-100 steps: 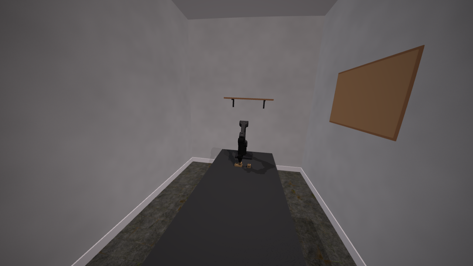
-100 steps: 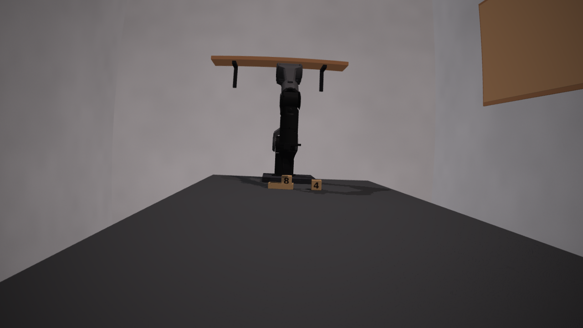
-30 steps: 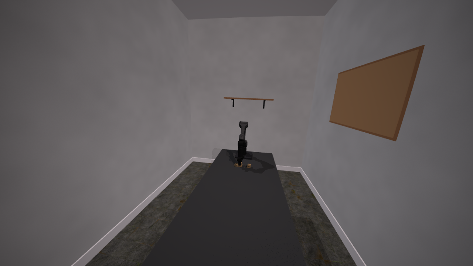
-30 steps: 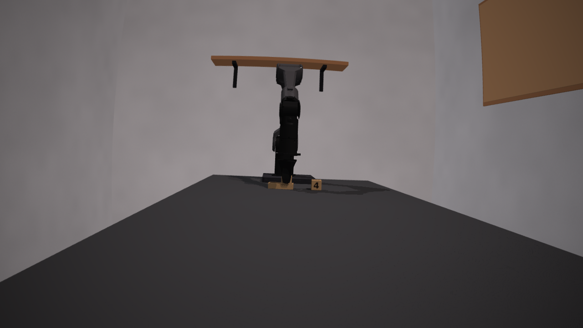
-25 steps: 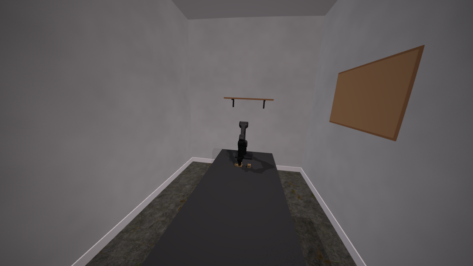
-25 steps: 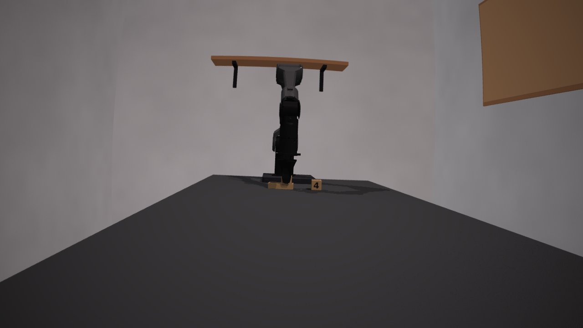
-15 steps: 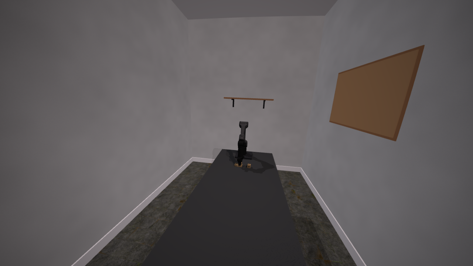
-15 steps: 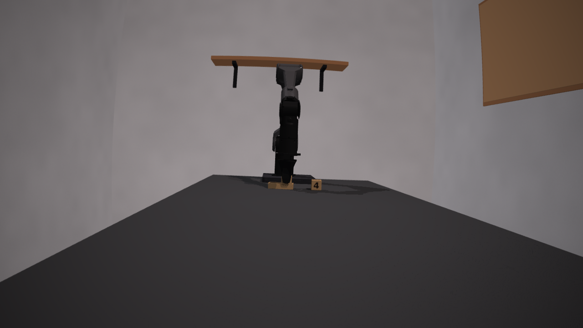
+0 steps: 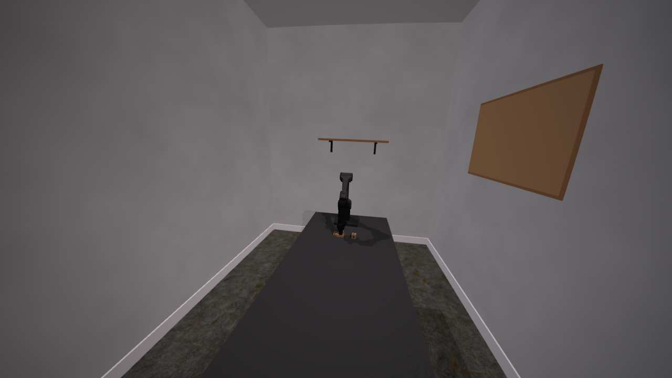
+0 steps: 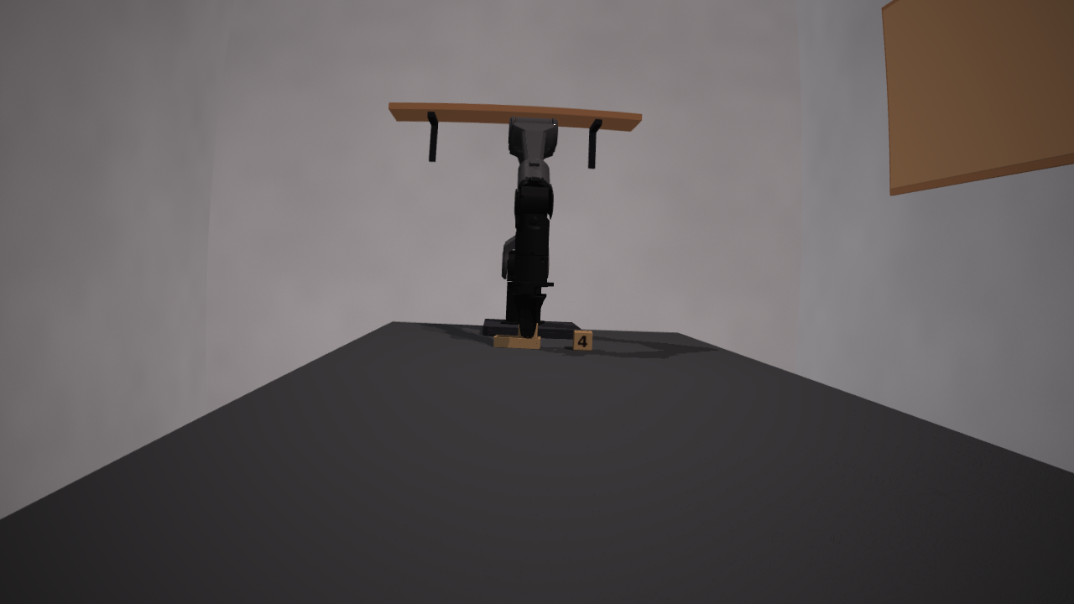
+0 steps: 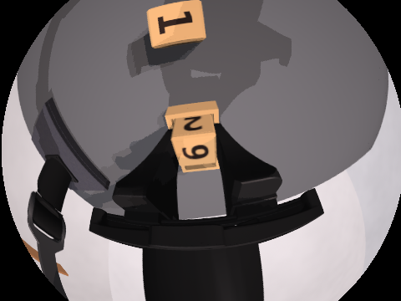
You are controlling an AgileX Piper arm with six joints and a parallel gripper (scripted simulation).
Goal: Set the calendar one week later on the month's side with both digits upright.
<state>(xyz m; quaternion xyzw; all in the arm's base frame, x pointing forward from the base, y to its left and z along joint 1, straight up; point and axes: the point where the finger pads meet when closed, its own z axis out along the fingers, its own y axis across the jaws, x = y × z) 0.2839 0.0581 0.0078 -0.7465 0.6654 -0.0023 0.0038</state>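
Right now my hand is 20 mm to the left of the wooden tray and 20 mm above it. Round my hand: wooden cube (10 mm behind, 90 mm to the left, 10 mm below).
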